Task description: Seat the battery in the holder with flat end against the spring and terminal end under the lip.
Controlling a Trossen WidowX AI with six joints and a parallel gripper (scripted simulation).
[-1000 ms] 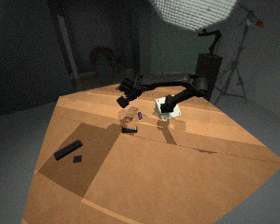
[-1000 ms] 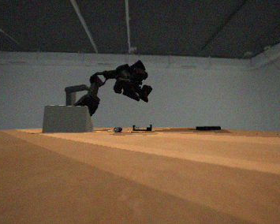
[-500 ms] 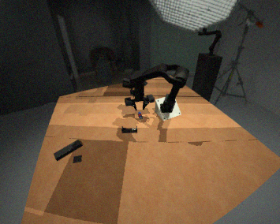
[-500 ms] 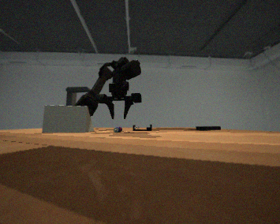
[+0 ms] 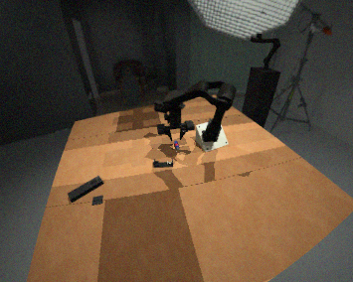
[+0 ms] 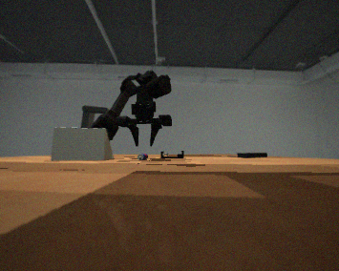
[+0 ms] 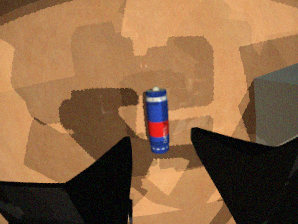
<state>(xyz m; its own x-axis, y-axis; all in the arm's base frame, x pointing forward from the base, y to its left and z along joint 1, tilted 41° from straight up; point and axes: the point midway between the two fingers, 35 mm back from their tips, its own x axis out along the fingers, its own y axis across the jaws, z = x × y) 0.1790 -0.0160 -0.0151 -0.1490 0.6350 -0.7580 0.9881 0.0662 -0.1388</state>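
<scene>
My gripper tip is 4 cm above the battery. From my gripper tip the other things lie so: small black square (41 cm ahead, 26 cm to the left, 4 cm below); then long black bar (47 cm ahead, 19 cm to the left, 3 cm below).
</scene>
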